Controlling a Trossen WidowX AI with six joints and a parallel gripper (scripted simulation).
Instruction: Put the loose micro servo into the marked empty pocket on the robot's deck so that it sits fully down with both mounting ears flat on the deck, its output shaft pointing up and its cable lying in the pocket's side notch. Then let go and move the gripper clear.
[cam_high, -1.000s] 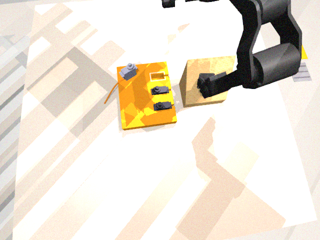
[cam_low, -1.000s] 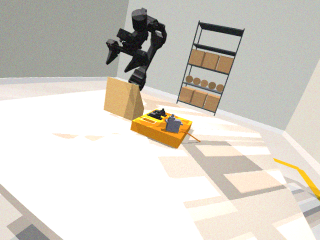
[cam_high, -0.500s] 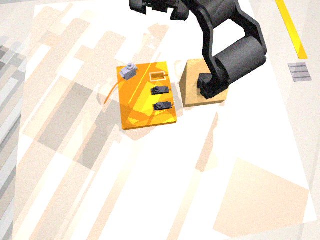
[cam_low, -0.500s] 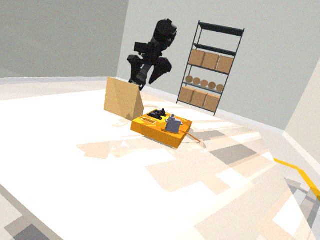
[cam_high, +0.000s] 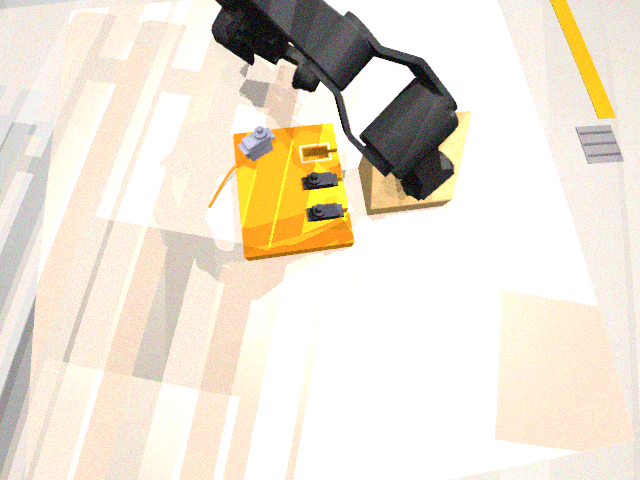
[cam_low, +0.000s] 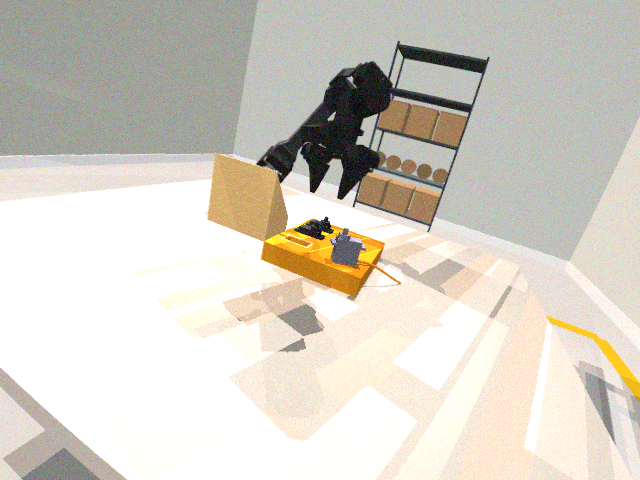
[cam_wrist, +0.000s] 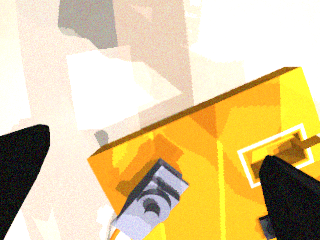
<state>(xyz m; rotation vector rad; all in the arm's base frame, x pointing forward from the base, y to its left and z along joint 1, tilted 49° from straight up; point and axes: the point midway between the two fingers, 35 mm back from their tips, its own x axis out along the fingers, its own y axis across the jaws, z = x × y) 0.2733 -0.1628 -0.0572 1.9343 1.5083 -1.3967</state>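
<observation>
Right now my gripper tip is 170 mm to the right of the yellow deck, 170 mm above it and 30 mm short of it.
</observation>
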